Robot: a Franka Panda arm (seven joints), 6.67 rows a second.
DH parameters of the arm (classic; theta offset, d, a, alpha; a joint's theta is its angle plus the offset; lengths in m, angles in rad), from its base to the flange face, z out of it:
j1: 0 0.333 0 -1.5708
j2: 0 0 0 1.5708
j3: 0 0.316 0.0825 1.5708
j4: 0 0 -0.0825 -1.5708
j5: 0 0.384 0 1.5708
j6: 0 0 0.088 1.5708
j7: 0 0.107 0 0
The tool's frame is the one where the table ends.
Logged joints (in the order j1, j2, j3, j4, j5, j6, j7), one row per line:
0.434, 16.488, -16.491, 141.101, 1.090, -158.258, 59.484
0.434, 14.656, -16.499, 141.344, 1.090, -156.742, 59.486
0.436, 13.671, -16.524, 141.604, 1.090, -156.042, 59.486
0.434, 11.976, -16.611, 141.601, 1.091, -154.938, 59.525
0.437, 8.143, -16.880, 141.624, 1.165, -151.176, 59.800
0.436, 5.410, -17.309, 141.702, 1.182, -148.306, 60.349
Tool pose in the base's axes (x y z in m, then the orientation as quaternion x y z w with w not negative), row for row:
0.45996, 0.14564, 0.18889, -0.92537, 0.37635, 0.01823, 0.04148
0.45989, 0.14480, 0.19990, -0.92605, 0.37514, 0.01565, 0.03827
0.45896, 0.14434, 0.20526, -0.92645, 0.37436, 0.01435, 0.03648
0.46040, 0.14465, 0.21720, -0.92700, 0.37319, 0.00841, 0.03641
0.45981, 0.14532, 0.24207, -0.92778, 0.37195, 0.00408, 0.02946
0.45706, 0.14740, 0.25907, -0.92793, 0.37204, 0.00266, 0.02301
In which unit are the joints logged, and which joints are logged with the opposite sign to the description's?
The joints are logged in degrees. Opposite sign: j3, j4, j6.
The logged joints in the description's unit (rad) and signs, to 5 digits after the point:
0.00757, 0.28777, 0.28782, -2.46268, 0.01902, 2.76212, 1.03819
0.00757, 0.25580, 0.28796, -2.46692, 0.01902, 2.73566, 1.03823
0.00761, 0.23860, 0.28840, -2.47146, 0.01902, 2.72345, 1.03823
0.00757, 0.20902, 0.28992, -2.47140, 0.01904, 2.70418, 1.03891
0.00763, 0.14212, 0.29461, -2.47181, 0.02033, 2.63852, 1.04371
0.00761, 0.09442, 0.30210, -2.47317, 0.02063, 2.58843, 1.05329

